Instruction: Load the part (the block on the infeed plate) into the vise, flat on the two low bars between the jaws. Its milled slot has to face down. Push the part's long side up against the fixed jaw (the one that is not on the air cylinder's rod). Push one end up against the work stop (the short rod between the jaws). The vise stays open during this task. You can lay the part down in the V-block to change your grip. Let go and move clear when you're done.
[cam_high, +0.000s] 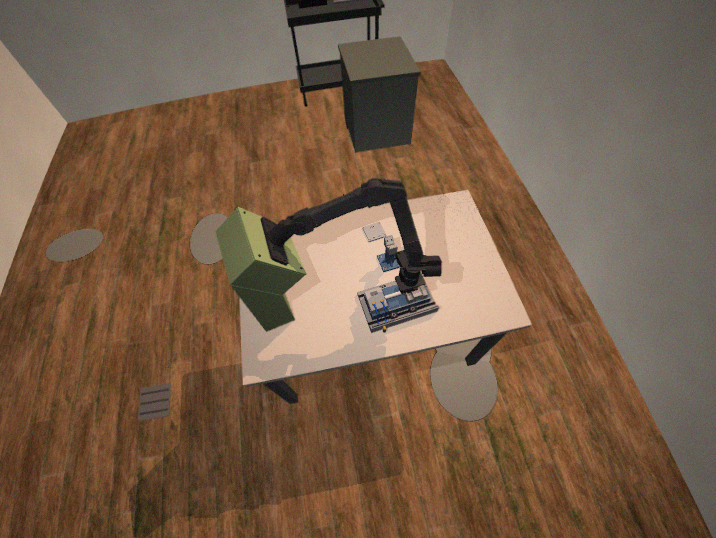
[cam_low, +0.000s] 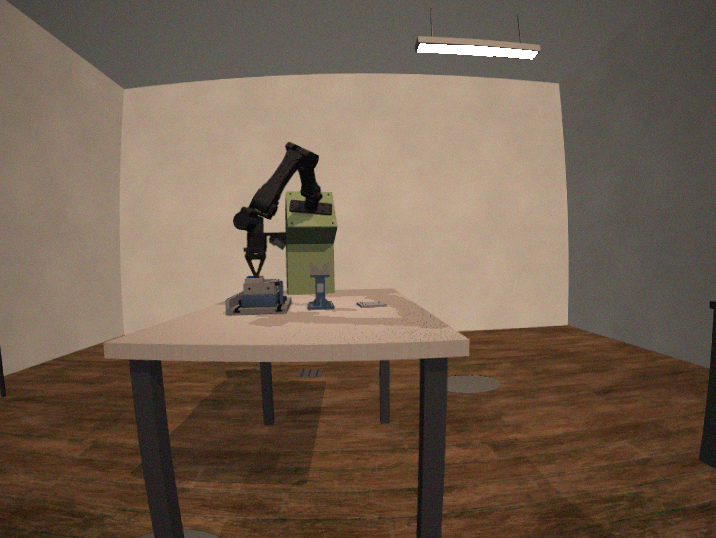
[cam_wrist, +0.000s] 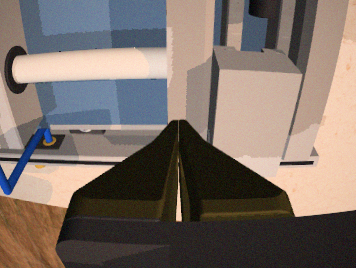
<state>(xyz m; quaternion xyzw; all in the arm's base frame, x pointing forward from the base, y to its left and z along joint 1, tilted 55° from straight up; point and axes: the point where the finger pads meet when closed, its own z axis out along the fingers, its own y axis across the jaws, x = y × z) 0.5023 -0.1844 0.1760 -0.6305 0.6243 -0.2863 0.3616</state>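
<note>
The part lies 30 mm below my hand and 30 mm ahead of it. From my hand the other things lie so: moving jaw 40 mm below, 20 mm to the left; dark work stop rod 70 mm to the left, 30 mm below, 30 mm ahead; grey jaw 60 mm ahead, 40 mm below, 30 mm to the left.
</note>
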